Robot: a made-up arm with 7 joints.
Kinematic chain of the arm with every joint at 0, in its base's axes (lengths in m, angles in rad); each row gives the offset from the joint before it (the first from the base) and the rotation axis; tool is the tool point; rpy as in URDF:
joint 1: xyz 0 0 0.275 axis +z
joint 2: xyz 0 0 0 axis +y
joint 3: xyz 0 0 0.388 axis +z
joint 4: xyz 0.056 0 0 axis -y
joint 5: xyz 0.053 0 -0.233 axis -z
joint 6: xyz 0 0 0 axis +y
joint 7: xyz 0.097 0 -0.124 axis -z
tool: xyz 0 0 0 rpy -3.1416 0 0
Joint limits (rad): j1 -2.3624..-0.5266 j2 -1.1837..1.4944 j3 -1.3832..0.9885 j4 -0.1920..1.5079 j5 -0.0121..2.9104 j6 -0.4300..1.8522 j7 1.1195..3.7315
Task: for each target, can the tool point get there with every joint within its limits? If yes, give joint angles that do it. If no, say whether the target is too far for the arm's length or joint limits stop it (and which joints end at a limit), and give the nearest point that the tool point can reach.
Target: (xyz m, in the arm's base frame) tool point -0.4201 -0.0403 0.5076
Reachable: yes | joints -2.1763 0.0142 -0.9508 0.9303 2.5003 1.0051 1.9505
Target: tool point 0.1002 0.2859 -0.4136
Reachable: no: joint limits stop it (at a limit: joint 1, joint 2) | nearest point 0.2329 0.0390 -0.0579 | short by 0.453 m
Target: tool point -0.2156 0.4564 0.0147
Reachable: no: joint limits stop it (at a limit: joint 2, joint 3, joint 6) | nearest point -0.1649 0.3490 0.2742 | short by 0.285 m
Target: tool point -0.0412 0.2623 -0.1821
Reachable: no: joint limits stop it (at a limit: joint 1, joint 2) | nearest point -0.1562 0.0271 0.0156 | short by 0.328 m
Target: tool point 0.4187 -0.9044 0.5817
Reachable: no: too far | nearest point 0.2706 -0.5846 0.4733 | short by 0.369 m
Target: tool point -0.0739 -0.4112 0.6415
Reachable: yes | joints -2.2024 -0.0891 0.4842 1.2542 1.0774 0.4665 3.2677
